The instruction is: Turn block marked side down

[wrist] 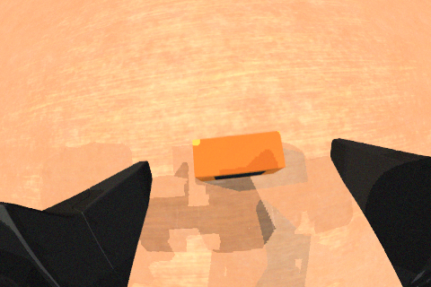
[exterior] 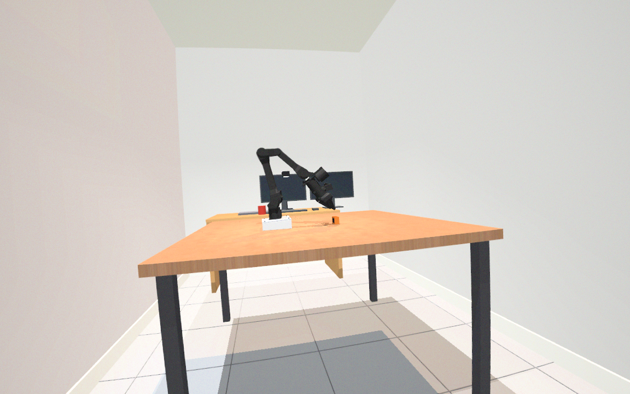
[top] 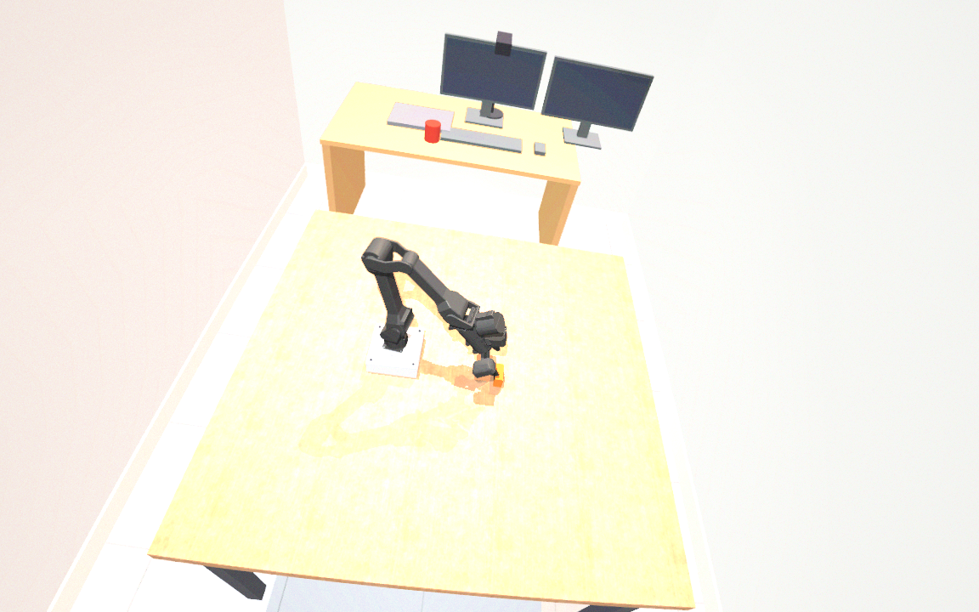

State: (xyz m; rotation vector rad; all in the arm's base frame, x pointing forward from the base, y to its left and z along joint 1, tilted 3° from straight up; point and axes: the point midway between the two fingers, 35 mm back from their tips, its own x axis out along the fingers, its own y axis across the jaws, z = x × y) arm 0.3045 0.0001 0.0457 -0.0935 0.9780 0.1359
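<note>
Right now the orange block is 6 cm below my gripper tip and 1 cm ahead of it.
</note>
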